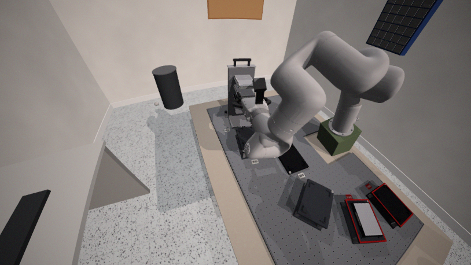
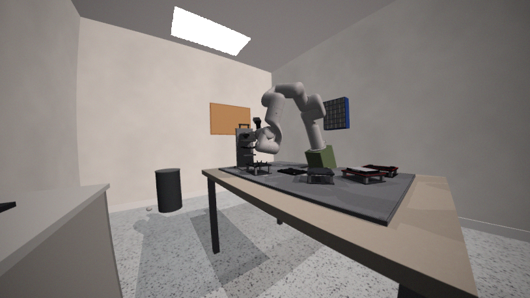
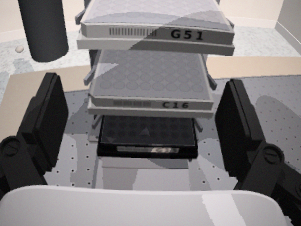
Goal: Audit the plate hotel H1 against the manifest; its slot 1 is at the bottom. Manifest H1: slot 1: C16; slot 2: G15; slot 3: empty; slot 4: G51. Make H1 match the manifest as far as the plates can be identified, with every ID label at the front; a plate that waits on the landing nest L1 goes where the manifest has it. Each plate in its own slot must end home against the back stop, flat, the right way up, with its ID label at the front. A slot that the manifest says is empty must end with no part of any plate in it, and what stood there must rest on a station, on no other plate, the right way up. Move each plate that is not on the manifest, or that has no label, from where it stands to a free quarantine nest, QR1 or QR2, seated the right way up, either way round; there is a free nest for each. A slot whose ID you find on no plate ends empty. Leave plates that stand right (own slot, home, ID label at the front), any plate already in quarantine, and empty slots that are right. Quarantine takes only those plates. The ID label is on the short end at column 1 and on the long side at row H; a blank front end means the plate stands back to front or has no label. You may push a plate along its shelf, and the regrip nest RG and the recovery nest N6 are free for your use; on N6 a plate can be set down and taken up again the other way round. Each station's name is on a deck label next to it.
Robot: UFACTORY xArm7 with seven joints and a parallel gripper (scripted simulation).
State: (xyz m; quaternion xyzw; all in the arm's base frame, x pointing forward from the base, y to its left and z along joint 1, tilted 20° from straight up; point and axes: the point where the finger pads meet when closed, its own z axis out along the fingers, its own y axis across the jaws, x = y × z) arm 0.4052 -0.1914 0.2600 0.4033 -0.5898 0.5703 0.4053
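My hand is 9 cm to the left of the dark plate, 8 cm above it and 1 cm past it. The rest, counted from my hand: red-framed nest: 59 cm to the left, 54 cm behind, 22 cm below; RG label: 25 cm below, 20 cm to the left; H1 deck label: 25 cm below, 9 cm ahead, 4 cm to the right.
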